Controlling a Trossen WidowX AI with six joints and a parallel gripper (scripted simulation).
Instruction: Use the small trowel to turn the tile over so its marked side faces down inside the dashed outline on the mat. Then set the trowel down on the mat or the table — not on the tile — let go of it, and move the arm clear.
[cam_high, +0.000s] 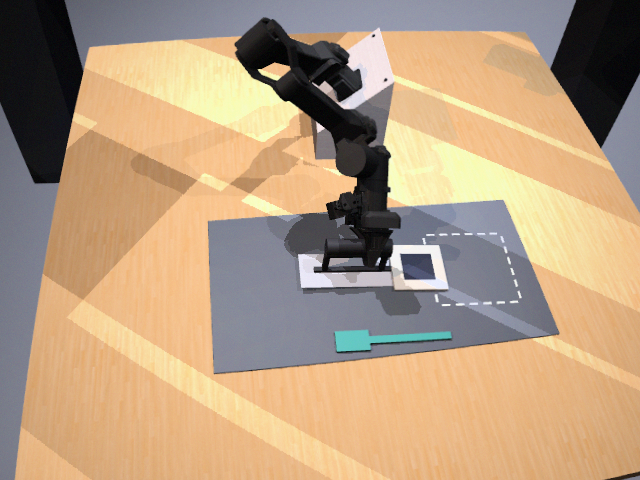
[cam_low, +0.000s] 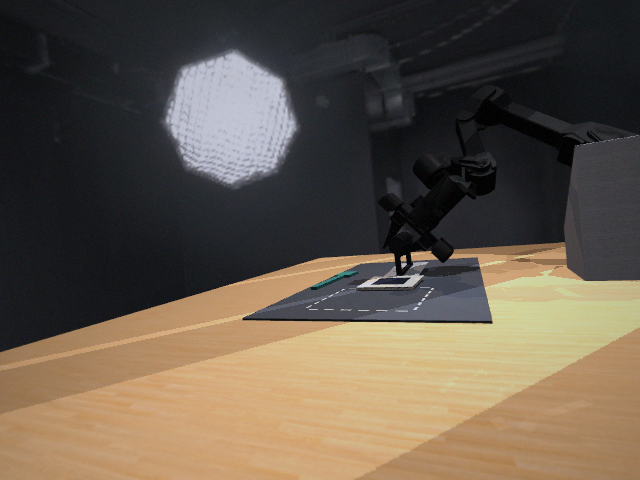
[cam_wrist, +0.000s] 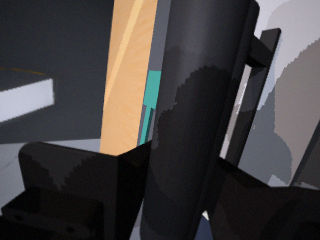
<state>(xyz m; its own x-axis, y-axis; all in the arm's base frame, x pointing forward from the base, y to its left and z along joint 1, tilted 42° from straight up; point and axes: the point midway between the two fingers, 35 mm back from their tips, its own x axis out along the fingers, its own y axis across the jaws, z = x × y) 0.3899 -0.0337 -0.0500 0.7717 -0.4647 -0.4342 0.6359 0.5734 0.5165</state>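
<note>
Now: gripper tip 70 mm above the dark mat, 30 mm to the right of it and 20 mm past it. Also, from my gripper tip: tile 100 mm to the left, 50 mm below, 30 mm behind; teal trowel 120 mm ahead, 50 mm below, 20 mm to the left.
</note>
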